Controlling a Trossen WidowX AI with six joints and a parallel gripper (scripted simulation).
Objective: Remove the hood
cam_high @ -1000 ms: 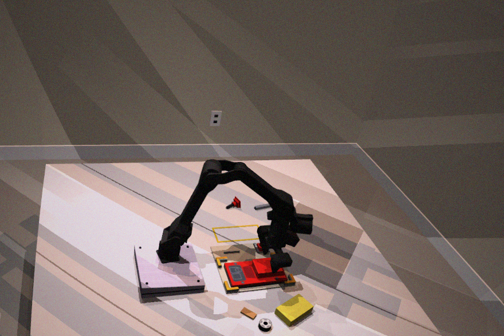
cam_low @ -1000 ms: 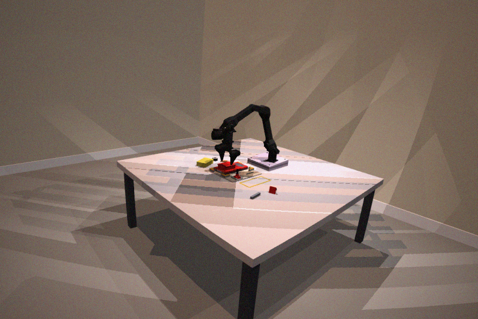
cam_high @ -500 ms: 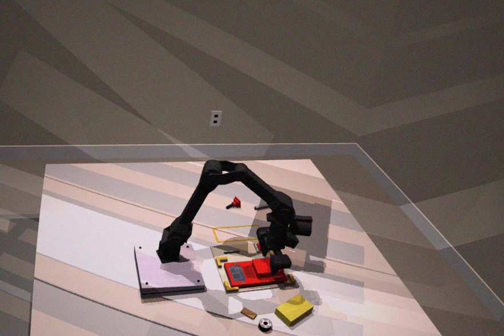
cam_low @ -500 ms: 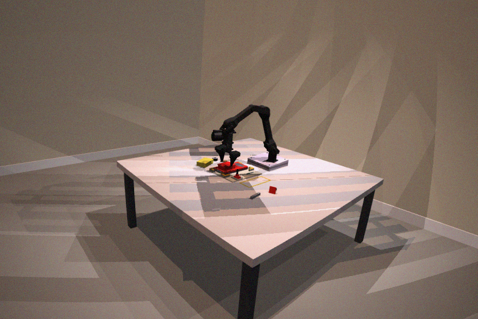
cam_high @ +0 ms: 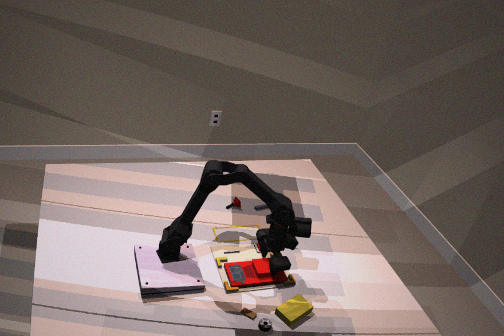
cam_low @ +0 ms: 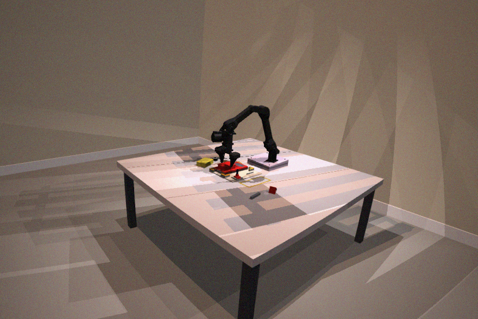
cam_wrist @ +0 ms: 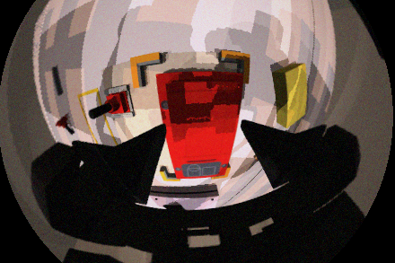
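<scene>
The hood is right at my gripper tip. Also, from my gripper tip: dark ring 12 cm behind, 20 cm to the right, 3 cm below; yellow block 18 cm to the right, 3 cm below; brown chip 14 cm behind, 13 cm to the right, 4 cm below.
</scene>
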